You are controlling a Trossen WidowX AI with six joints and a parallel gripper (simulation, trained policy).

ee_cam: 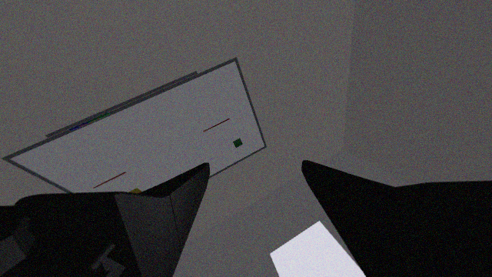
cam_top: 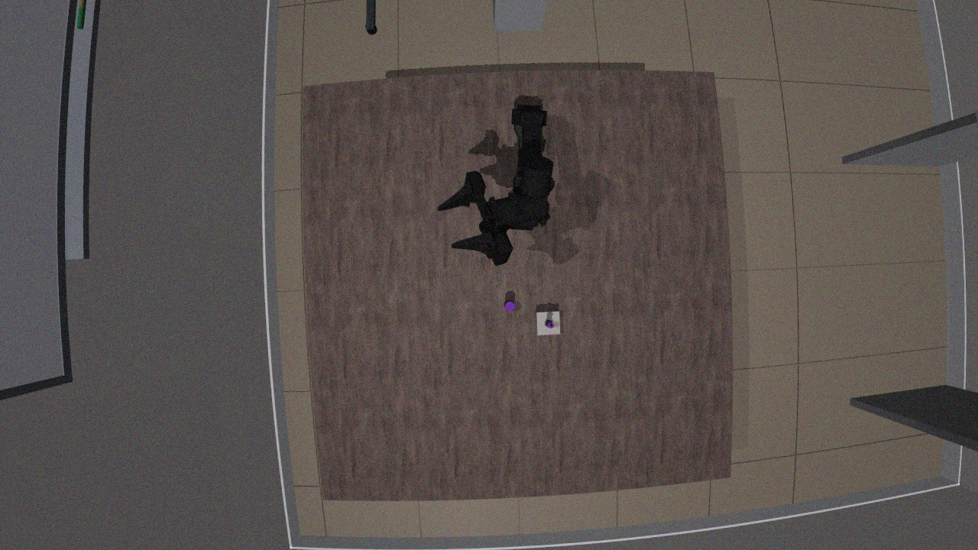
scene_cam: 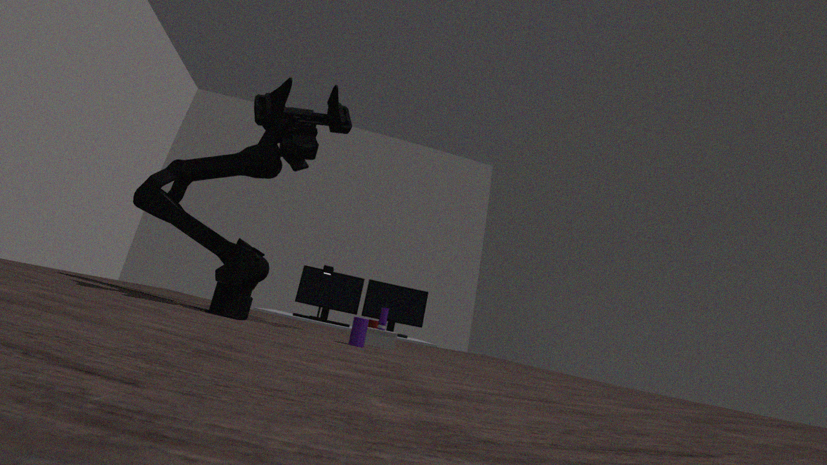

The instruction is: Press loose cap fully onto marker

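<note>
The purple cap lies 180 mm ahead of my gripper tip, 130 mm to the left of it and 400 mm below it. From my gripper tip the other things lie so: holder block: 240 mm ahead, 240 mm to the left, 410 mm below.
</note>
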